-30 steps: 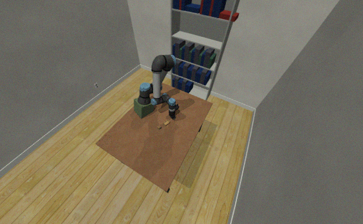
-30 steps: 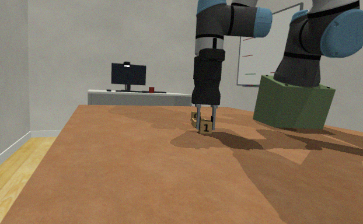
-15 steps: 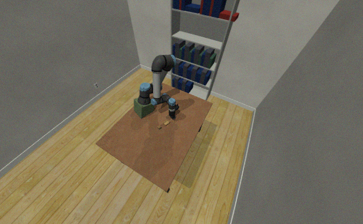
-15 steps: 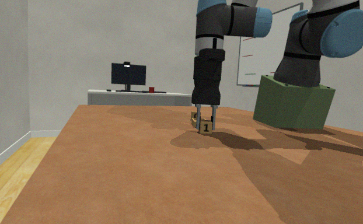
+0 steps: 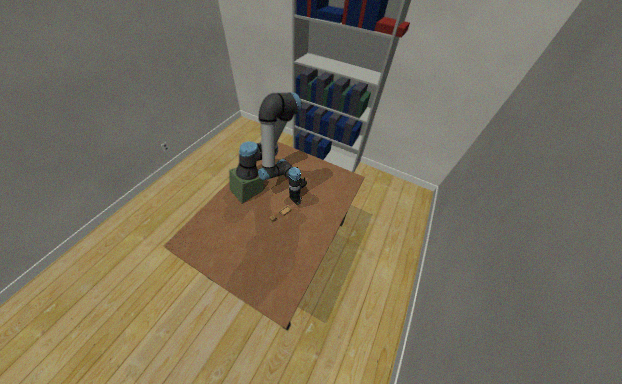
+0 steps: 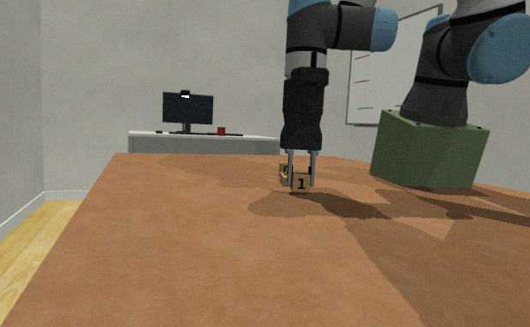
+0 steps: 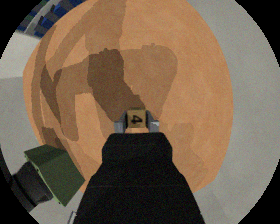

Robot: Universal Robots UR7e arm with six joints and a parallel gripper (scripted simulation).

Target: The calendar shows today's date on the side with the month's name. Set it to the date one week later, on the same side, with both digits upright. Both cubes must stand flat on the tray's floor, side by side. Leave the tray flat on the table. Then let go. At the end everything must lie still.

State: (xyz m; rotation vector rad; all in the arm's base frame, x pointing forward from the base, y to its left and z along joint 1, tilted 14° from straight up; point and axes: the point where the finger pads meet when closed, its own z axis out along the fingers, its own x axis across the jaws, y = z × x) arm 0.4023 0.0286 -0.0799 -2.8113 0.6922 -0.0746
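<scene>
Now: hand 10 cm to the left of the wooden tray, 5 cm past it and 2 cm above it.
</scene>
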